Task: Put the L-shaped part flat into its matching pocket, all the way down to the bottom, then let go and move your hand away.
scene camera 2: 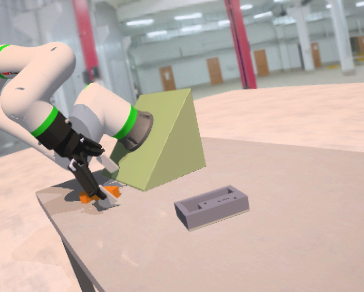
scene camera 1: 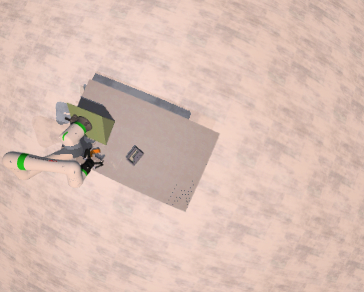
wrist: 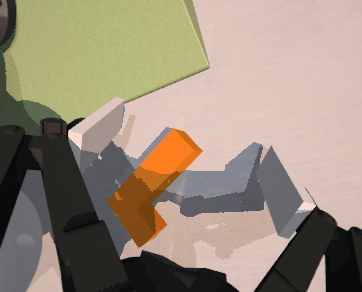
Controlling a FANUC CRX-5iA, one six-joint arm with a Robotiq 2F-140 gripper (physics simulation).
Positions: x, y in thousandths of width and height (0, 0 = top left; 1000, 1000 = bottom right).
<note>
My gripper (scene camera 2: 315, 635) is open, with nothing in its grasp. Also in view: an orange L-shaped part (wrist: 366, 697). I also see a grey pocket block (scene camera 2: 537, 728).
My gripper also shows in the wrist view (wrist: 535, 474).
</note>
